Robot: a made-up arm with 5 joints. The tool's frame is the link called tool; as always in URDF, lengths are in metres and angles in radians. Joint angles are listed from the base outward.
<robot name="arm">
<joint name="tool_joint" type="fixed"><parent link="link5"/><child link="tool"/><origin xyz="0 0 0" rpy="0 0 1.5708"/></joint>
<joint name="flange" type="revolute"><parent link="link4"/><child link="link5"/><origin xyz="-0.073 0.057 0" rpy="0 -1.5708 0"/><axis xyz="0 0 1"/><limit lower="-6.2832" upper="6.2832"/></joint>
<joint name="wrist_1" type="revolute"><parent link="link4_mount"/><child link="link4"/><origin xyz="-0.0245 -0.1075 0" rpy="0 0 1.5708"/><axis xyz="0 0 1"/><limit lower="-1.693" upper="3.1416"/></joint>
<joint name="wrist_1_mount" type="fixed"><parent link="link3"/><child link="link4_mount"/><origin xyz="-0.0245 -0.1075 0" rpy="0 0 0"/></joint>
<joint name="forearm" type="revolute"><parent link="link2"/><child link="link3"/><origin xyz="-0.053 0.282 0" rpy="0 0 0"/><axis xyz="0 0 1"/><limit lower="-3.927" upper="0.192"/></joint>
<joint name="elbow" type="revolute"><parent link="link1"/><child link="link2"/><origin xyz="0 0 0" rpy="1.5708 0 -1.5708"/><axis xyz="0 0 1"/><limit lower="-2.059" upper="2.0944"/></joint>
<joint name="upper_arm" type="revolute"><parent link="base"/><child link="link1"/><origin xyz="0 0 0.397" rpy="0 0 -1.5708"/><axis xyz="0 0 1"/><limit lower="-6.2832" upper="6.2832"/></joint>
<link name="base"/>
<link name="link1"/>
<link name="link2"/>
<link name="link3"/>
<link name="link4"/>
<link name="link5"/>
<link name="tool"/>
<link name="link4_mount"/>
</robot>
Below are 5 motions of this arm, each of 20 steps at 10 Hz.
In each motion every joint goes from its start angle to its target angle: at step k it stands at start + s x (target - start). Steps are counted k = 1, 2, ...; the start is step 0. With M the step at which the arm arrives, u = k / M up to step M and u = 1 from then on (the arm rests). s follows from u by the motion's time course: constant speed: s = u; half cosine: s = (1 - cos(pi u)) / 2; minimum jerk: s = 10 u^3 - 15 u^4 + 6 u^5.
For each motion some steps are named. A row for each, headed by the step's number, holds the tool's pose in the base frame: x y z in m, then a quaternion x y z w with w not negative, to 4 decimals.
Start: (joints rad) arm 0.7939 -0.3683 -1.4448 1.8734 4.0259
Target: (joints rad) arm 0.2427 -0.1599 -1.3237 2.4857 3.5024
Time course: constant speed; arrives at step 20
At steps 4, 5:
4: 0.1551 0.1264 0.6823 -0.0476 -0.9911 0.0829 0.0923
5: 0.1588 0.1222 0.6777 -0.0481 -0.9879 0.0955 0.1122

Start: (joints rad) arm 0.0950 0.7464 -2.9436 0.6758 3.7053
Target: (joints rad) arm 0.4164 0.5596 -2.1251 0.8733 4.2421
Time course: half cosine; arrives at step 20
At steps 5, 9, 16, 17, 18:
5: 0.4627 0.0662 0.7696 0.1893 0.7411 0.2462 0.5953
9: 0.4766 0.1119 0.7314 0.2301 0.8009 0.2701 0.4824
16: 0.4652 0.1889 0.6525 0.3018 0.8760 0.2473 0.2835
17: 0.4621 0.1948 0.6454 0.3077 0.8806 0.2417 0.2673
18: 0.4597 0.1990 0.6402 0.3120 0.8837 0.2372 0.2557

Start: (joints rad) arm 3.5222 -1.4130 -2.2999 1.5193 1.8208
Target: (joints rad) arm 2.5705 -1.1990 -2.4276 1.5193 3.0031
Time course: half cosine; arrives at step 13
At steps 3, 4, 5, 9, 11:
3: 0.3828 0.1022 0.7455 -0.3478 -0.3029 0.7968 0.3904
4: 0.3863 0.0683 0.7517 -0.3782 -0.2701 0.7991 0.3813
5: 0.3864 0.0284 0.7589 -0.4100 -0.2274 0.8018 0.3705
9: 0.3408 -0.1305 0.7890 -0.4862 -0.0069 0.8116 0.3239
11: 0.3100 -0.1761 0.7989 -0.4863 0.0761 0.8142 0.3078

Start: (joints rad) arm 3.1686 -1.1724 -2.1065 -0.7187 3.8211
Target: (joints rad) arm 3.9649 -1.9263 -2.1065 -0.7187 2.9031
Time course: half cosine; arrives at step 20
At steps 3, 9, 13, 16, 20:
3: 0.4236 0.0299 0.7492 -0.4168 0.1197 -0.8465 0.3089
9: 0.4719 0.1792 0.6197 -0.5535 -0.0195 -0.7883 0.2679
13: 0.4457 0.3088 0.4987 -0.6175 -0.1889 -0.7274 0.2322
16: 0.4041 0.3744 0.4254 -0.6264 -0.3019 -0.6869 0.2111
20: 0.3750 0.4045 0.3857 -0.6216 -0.3649 -0.6637 0.1998

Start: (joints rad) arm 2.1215 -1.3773 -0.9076 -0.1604 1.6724
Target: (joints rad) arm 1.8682 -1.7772 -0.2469 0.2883 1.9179
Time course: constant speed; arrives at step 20
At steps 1, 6, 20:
1: 0.0664 -0.1113 0.7664 -0.3498 -0.0753 0.2990 0.8846
6: 0.0507 -0.0986 0.7275 -0.4342 -0.0655 0.2869 0.8514
20: 0.0154 -0.0501 0.5975 -0.6462 0.0161 0.2416 0.7237

